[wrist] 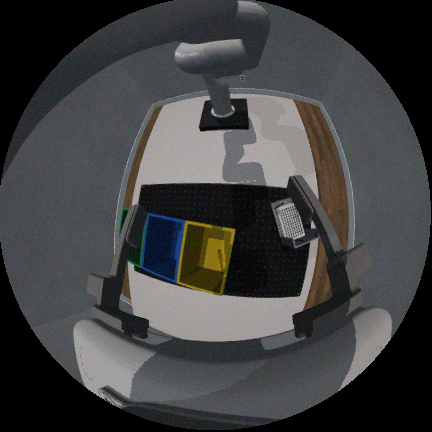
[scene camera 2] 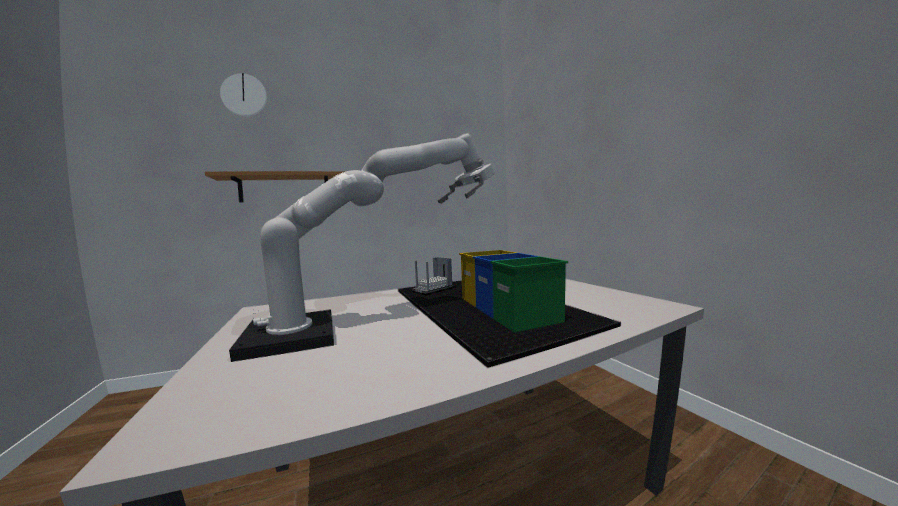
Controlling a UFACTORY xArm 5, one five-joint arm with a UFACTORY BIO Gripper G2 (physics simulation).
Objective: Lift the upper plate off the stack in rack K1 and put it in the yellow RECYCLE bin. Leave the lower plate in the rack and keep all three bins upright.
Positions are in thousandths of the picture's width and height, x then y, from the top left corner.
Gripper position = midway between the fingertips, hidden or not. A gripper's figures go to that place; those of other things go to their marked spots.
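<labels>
Yellow bin (scene camera 2: 521,519), 1.03 m from the lens. My gripper (scene camera 2: 503,394), 1.05 m from the lens.
</labels>
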